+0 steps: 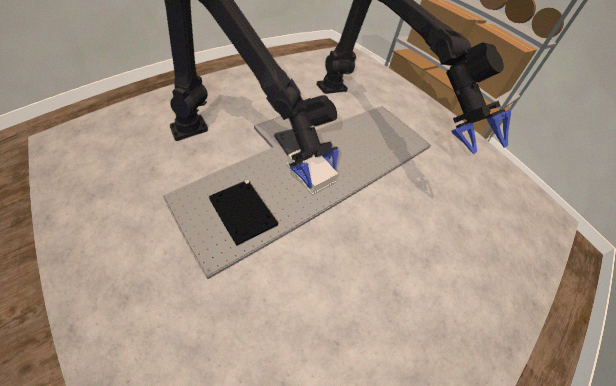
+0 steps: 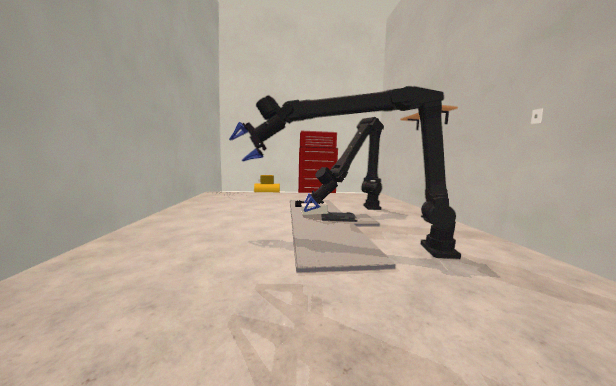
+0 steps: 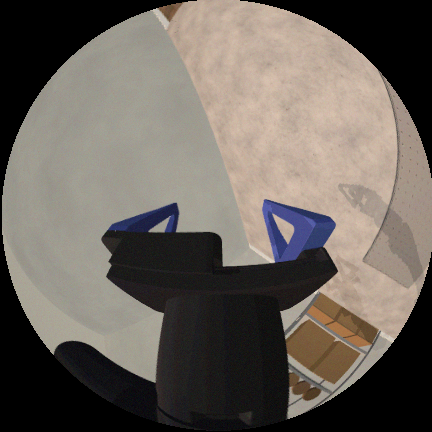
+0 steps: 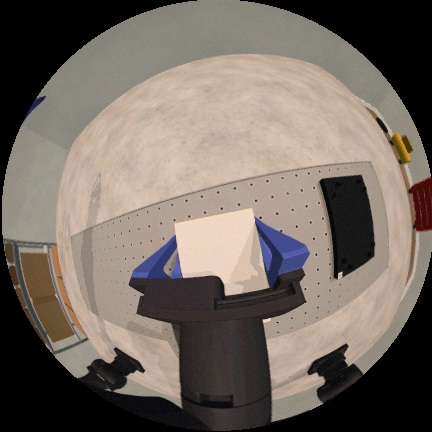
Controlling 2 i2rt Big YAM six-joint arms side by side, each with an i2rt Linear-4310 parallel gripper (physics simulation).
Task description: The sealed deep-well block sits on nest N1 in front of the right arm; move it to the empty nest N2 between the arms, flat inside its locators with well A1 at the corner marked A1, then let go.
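Note:
The pale sealed block is between the fingers of my right gripper, which is shut on it. The block is low over the perforated board, toward the front edge of nest N2, whose rear part is uncovered. I cannot tell whether the block touches the board or the nest. N2's locators and A1 mark are not clear. Black nest N1 is empty. My left gripper is open and empty, high beyond the board.
The perforated board lies on the mottled table. The left arm extends high above the table. A shelf unit with brown boxes stands behind it. A red cabinet stands at the back.

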